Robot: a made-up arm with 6 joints.
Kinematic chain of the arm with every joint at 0, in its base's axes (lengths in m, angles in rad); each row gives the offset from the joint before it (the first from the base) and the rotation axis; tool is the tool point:
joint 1: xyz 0 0 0.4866 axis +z
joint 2: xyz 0.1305 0 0 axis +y
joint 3: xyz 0 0 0.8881 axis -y
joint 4: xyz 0 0 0.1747 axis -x
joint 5: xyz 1.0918 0 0 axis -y
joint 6: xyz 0.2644 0 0 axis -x
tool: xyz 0 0 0
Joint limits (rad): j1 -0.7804..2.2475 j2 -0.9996..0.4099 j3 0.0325..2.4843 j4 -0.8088..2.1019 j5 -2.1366..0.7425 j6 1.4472..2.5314
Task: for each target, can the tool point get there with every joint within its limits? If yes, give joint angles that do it. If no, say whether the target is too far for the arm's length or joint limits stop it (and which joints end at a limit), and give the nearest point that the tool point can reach.
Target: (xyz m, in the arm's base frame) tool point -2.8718 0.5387 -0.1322
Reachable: no: too far | nearest point -1.8216 0.3417 0.3772 | short by 1.184 m
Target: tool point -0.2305 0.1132 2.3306
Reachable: yes | joints 0.0997 -0.5228 1.0080 -0.5394 -1.6249 1.6197
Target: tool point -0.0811 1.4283 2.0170
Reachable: yes | joints 1.6605 0.1209 0.5145 0.9639 -0.2192 1.7215
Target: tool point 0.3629 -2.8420 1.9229
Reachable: no: too far | nearest point 0.2378 -1.8623 1.5029 | short by 1.073 m
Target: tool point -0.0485 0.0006 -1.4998
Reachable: no: joint limits stop it (at a limit: joint 2, joint 3, joint 4, joint 5) | nearest point -1.4279 0.0177 0.3768 | short by 2.329 m
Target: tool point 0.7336 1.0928 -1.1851
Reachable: no: joint limits stop it (at a limit: joint 2, joint 3) | nearest point 0.8554 1.2743 0.7984 | short by 1.996 m
